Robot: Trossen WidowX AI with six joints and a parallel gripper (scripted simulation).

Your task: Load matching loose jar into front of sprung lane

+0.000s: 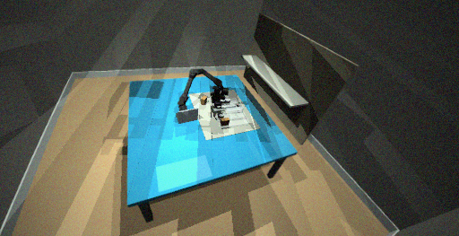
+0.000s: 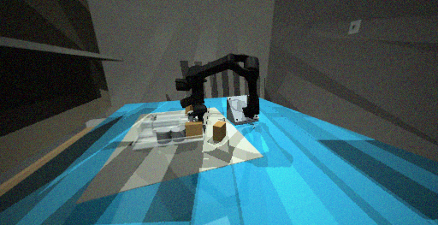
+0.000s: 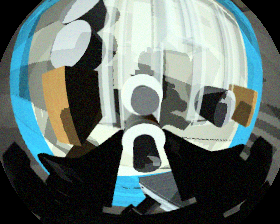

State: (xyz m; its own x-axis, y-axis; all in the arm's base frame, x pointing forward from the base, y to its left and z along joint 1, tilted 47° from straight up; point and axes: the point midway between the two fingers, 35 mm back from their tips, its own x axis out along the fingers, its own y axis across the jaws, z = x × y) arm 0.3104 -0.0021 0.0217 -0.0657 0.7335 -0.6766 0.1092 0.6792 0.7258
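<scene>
The cream mat lies 80 mm ahead of my gripper tip, 30 mm to the right of it and 50 mm below it. Also, from my gripper tip: pusher lane 160 mm ahead, 40 mm to the right, 30 mm below.
</scene>
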